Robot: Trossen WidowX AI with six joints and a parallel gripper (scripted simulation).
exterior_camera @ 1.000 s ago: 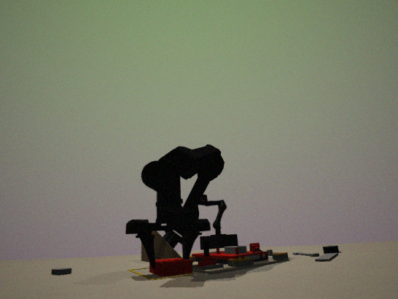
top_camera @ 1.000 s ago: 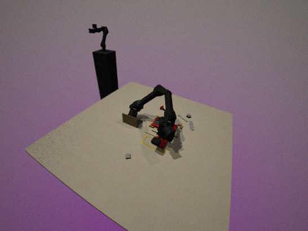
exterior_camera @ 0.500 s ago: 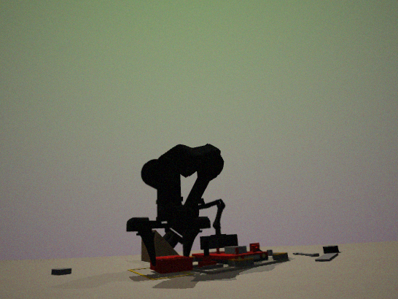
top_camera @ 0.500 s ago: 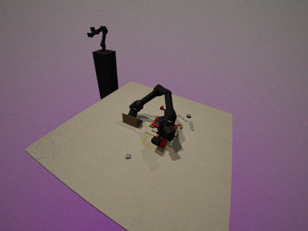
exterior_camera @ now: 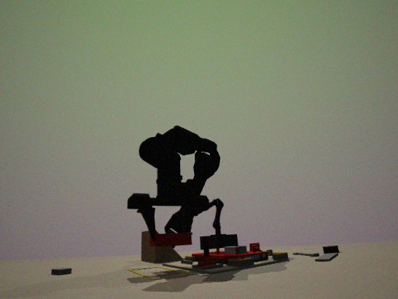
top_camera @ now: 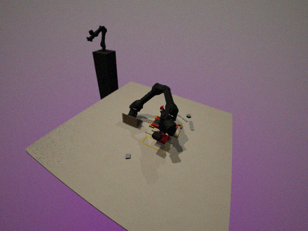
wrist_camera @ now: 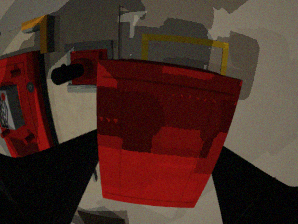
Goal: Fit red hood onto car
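Right now the grey engine block is 19 cm to the left of my gripper tip, 4 cm below it and 3 cm ahead of it. Round my gripper tip: red hood (1 cm above).
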